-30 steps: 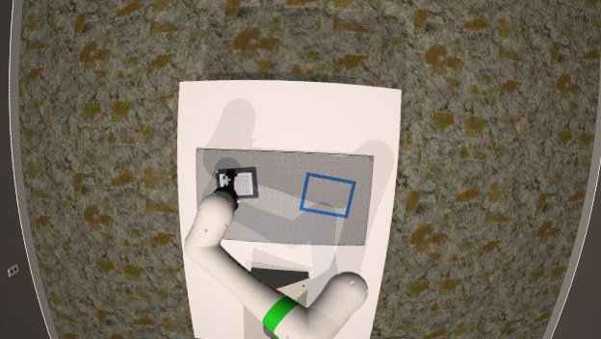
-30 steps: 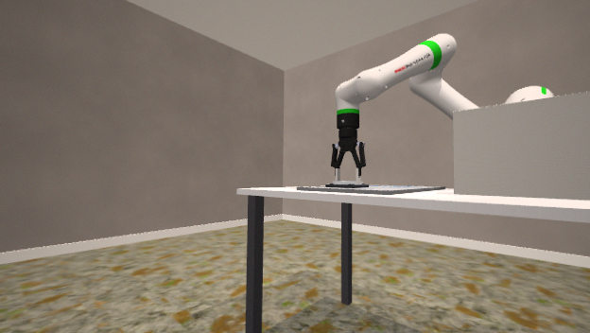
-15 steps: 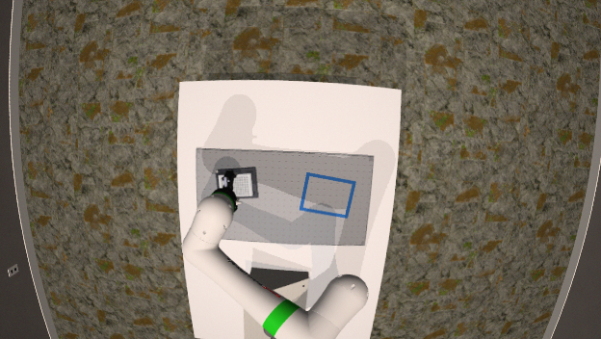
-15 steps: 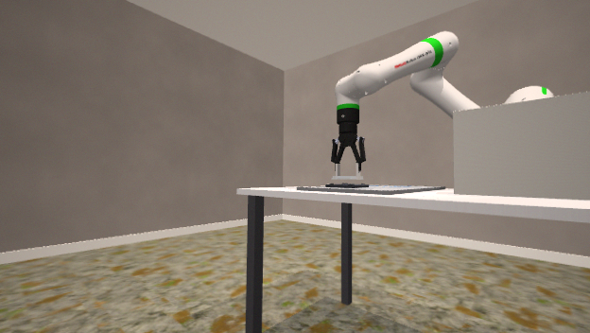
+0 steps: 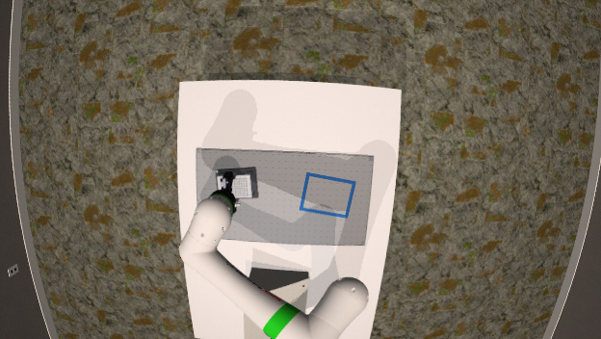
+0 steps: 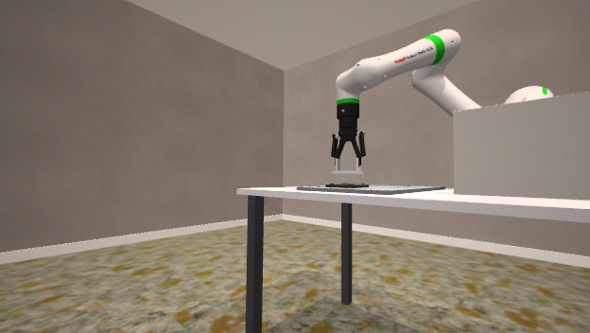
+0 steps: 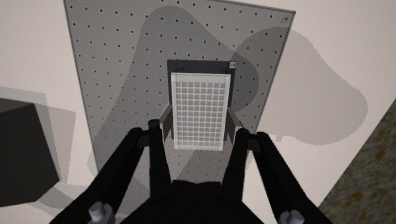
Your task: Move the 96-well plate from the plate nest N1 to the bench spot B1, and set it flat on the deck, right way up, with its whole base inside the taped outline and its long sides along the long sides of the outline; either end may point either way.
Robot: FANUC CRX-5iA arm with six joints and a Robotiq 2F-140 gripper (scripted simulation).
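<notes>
Now: the dark plate nest N1 8 cm below my hand. Round my hand: white 96-well plate 2 cm below.
</notes>
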